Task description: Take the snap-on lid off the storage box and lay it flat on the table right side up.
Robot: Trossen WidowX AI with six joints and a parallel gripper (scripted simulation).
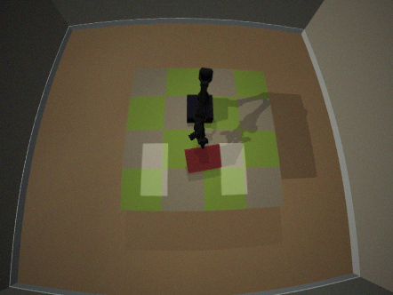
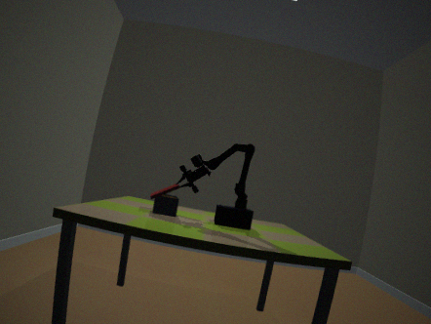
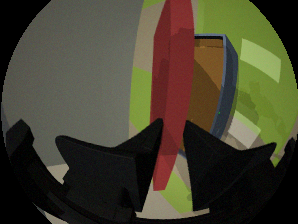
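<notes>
Right now the red lid is 70 mm ahead of my gripper tip, 20 mm to the left of it and 40 mm below it. The rest, counted from my gripper tip: storage box 50 mm ahead, 10 mm to the left, 120 mm below.
</notes>
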